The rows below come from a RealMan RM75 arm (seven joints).
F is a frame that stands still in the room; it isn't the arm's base.
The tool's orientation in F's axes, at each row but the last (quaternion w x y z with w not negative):
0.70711 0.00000 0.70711 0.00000
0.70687 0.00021 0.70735 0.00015
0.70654 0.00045 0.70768 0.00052
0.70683 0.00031 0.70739 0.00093
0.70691 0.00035 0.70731 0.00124
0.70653 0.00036 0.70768 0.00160
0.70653 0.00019 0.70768 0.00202
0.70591 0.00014 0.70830 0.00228
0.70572 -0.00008 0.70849 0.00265
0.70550 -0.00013 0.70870 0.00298
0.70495 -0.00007 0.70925 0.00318
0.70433 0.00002 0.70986 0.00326
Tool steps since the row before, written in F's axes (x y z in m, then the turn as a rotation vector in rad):
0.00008 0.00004 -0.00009 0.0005 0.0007 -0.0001
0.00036 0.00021 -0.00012 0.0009 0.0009 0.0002
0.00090 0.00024 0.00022 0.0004 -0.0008 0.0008
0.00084 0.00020 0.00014 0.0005 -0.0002 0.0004
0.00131 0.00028 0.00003 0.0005 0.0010 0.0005
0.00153 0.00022 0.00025 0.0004 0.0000 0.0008
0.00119 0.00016 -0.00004 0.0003 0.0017 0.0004
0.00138 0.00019 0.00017 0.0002 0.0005 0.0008
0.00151 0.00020 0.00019 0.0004 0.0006 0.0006
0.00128 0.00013 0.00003 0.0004 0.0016 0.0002
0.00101 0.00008 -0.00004 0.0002 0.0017 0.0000
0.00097 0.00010 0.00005 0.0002 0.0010 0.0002
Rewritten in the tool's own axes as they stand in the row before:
0.00009 0.00004 0.00008 0.0001 0.0007 0.0005
0.00012 0.00021 0.00036 -0.0002 0.0009 0.0009
-0.00022 0.00024 0.00090 -0.0008 -0.0008 0.0004
-0.00014 0.00020 0.00084 -0.0004 -0.0002 0.0005
-0.00003 0.00028 0.00131 -0.0005 0.0010 0.0005
-0.00025 0.00022 0.00153 -0.0008 0.0000 0.0004
0.00004 0.00016 0.00119 -0.0004 0.0017 0.0003
-0.00017 0.00019 0.00138 -0.0008 0.0005 0.0002
-0.00020 0.00019 0.00151 -0.0006 0.0006 0.0004
-0.00004 0.00012 0.00128 -0.0002 0.0016 0.0004
0.00003 0.00008 0.00101 0.0000 0.0017 0.0002
-0.00006 0.00010 0.00097 -0.0002 0.0010 0.0002

